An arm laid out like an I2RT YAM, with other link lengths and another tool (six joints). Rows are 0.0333 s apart.
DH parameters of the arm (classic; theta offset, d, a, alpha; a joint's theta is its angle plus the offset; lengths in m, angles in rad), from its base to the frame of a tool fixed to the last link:
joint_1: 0 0.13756 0.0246 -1.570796
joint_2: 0 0 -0.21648 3.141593
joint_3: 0.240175 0 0.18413 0
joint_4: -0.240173 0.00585 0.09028 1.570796
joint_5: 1.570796 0.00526 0 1.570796
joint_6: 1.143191 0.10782 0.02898 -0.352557
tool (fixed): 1.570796 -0.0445 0 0
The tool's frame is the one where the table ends.
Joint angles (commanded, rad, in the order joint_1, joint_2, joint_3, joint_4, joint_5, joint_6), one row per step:
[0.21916, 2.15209, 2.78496, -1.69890, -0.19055, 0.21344]
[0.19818, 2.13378, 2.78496, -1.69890, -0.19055, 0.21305]
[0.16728, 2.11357, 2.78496, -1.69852, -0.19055, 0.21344]
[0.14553, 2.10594, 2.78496, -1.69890, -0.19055, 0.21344]
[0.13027, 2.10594, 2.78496, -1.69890, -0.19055, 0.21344]
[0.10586, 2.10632, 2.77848, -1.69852, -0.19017, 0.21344]
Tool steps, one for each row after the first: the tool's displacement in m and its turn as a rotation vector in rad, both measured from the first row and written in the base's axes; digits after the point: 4 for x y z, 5 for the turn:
[-0.0020, -0.0071, 0.0052, 0.00362, -0.01802, -0.02065]
[-0.0041, -0.0171, 0.0110, 0.00747, -0.03818, -0.05187]
[-0.0048, -0.0240, 0.0131, 0.00837, -0.04540, -0.07362]
[-0.0044, -0.0286, 0.0131, 0.00802, -0.04546, -0.08887]
[-0.0038, -0.0360, 0.0119, 0.00610, -0.03922, -0.11348]

